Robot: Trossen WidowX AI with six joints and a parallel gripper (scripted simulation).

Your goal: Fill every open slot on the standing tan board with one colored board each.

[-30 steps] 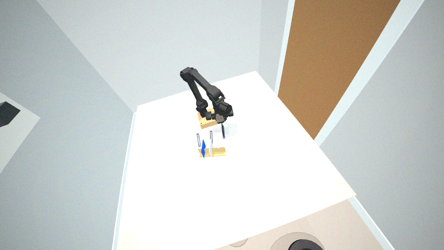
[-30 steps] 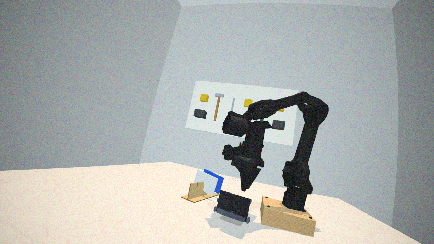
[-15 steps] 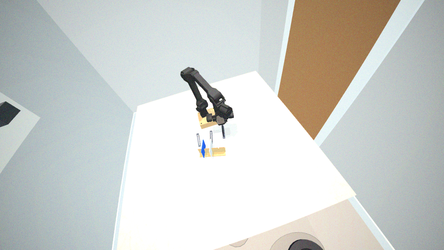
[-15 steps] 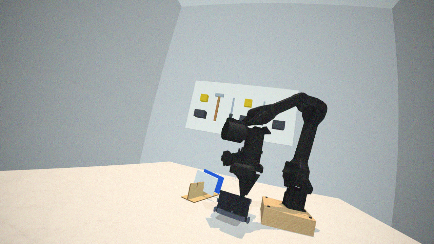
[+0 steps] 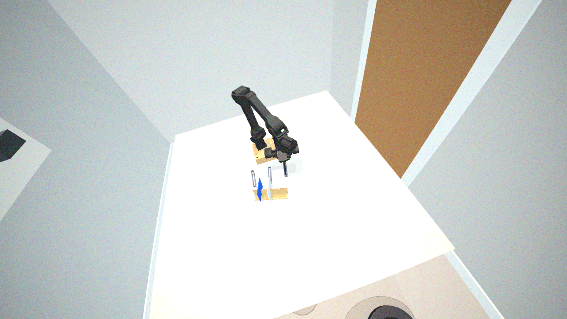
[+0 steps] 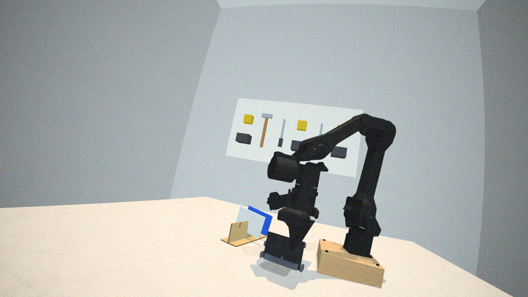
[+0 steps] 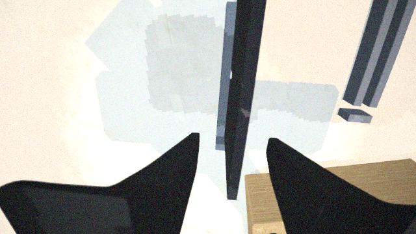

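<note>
The black board lies 3 cm ahead of my gripper tip, 2 cm below it and 1 cm to the right of it. Round my gripper tip: blue board 20 cm to the right, 12 cm ahead; tan board 15 cm to the right, 14 cm ahead, 3 cm below.
</note>
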